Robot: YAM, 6 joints.
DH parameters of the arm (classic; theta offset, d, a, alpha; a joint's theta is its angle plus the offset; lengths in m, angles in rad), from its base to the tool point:
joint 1: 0 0.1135 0.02 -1.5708
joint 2: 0 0 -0.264 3.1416
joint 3: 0.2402 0 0.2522 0
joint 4: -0.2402 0 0.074 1.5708
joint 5: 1.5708 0 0 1.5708
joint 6: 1.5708 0.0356 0 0
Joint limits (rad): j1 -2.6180..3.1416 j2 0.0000..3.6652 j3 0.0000..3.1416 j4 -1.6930..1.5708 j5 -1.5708..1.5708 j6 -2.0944..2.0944
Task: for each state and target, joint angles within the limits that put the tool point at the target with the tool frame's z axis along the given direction. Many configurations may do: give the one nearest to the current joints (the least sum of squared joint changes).
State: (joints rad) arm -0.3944 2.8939 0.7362 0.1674 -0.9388 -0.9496
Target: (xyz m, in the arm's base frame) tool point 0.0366 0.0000 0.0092 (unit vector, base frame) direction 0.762 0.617 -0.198
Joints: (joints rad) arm -1.1632 2.5686 0.0771 -0.0073 -1.2342 -0.9496
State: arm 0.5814 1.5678 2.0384 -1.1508 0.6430 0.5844
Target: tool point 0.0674 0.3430 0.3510 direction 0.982 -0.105 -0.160
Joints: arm 1.4775 1.9259 1.9646 -1.6906 1.4096 0.5844
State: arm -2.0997 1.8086 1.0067 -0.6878 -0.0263 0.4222
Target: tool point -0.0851 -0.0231 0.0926 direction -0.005 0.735 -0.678
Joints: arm -2.6159 1.3718 0.2761 -0.9685 0.6923 0.4222
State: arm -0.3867 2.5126 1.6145 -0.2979 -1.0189 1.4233
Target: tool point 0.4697 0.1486 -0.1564 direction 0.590 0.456 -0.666
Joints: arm 0.2869 3.0642 1.8002 0.4999 -0.2739 1.4233
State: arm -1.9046 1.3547 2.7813 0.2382 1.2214 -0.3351
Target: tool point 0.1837 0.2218 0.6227 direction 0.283 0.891 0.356
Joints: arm -2.3110 1.2666 3.1394 0.8716 0.4026 -0.3351
